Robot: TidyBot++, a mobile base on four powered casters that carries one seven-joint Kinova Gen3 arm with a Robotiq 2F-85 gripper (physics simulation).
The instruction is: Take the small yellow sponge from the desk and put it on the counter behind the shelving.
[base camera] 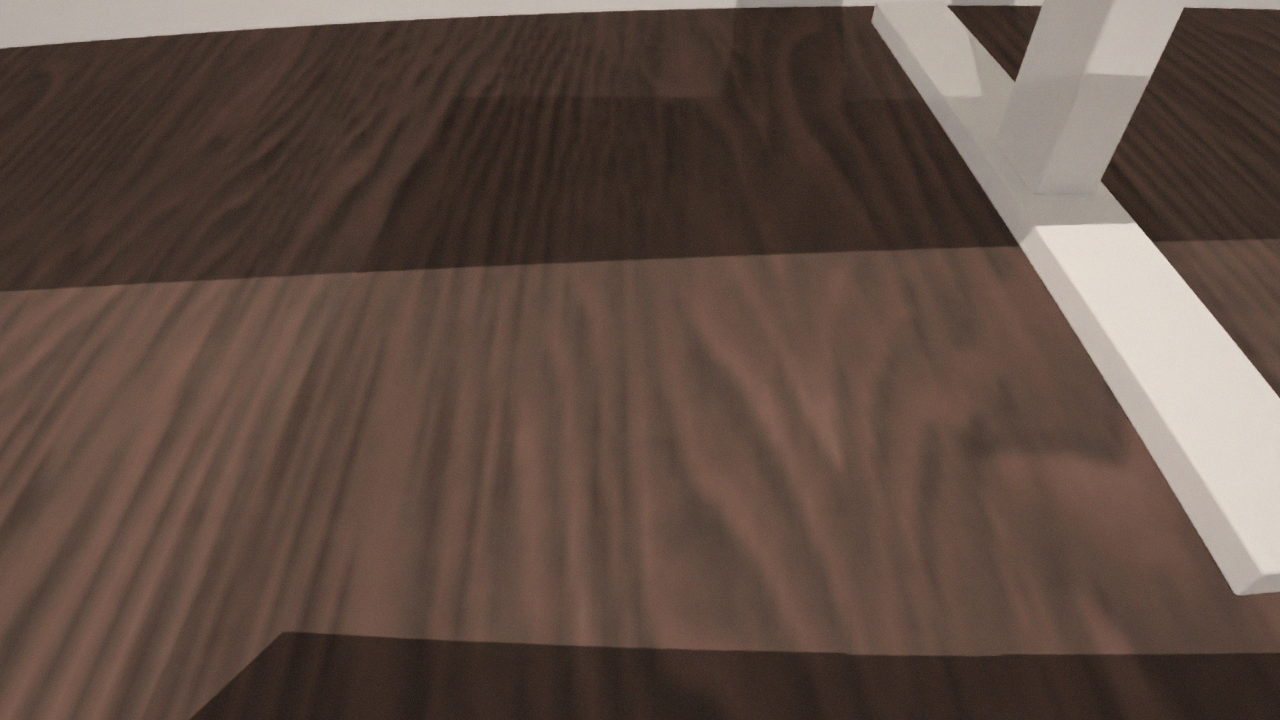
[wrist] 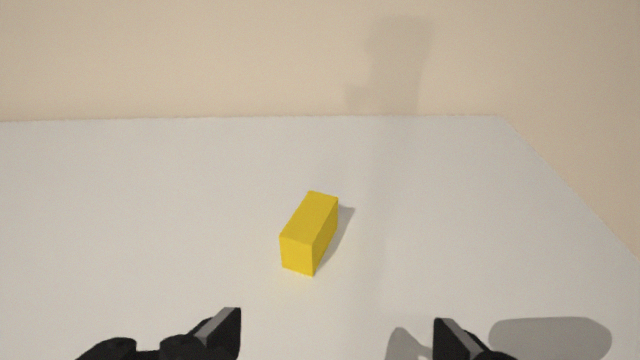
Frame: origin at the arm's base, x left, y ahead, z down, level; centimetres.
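Where they show: gripper, fingertip midpoint: [wrist: 335, 335].
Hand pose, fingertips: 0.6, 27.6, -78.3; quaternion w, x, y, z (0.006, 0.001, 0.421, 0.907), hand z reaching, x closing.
After its pixels a point has its place, as x, y, z.
The small yellow sponge [wrist: 306, 232] @(4.8, 50.2, -61.6) lies on the white desk top [wrist: 150, 210] @(32.4, 59.4, -55.4) near the middle of the wrist view, its long side running away and slightly to the right. My gripper [wrist: 335, 335] @(0.6, 27.6, -78.3) is open and empty at the bottom of the wrist view. Its fingers stand wide apart, and the sponge is beyond the fingertips, a little left of the midline between them. The counter and the shelving cannot be made out in these views.
A beige wall [wrist: 200, 55] @(35.2, 98.7, -69.5) stands behind the desk top, whose right edge slants at the right. Gripper shadows fall on the desk at lower right. In the base camera view, a white desk foot [base camera: 1163, 358] with an upright post [base camera: 1074, 116] @(-27.3, 57.4, 30.6) stands at right on the dark wood floor [base camera: 537, 429] @(8.5, 36.2, 39.7).
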